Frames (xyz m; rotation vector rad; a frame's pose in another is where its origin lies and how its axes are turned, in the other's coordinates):
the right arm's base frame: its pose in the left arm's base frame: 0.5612 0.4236 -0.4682 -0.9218 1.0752 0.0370
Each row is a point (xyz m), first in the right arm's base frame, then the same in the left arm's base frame.
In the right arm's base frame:
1: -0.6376 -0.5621 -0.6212
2: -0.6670 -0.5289 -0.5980
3: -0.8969 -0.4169 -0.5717
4: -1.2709 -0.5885 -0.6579
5: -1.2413 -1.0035 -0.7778
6: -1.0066 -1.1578 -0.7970
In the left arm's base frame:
1: 0.0274 -0.0965 0.2754
2: 0.0147 -0.0484 0.2807
3: -0.1333 0.1310 0.3903
4: -0.3120 0.1108 0.7703
5: -0.2009 -0.2460 0.9891
6: -0.0264 -0.4496 0.9034

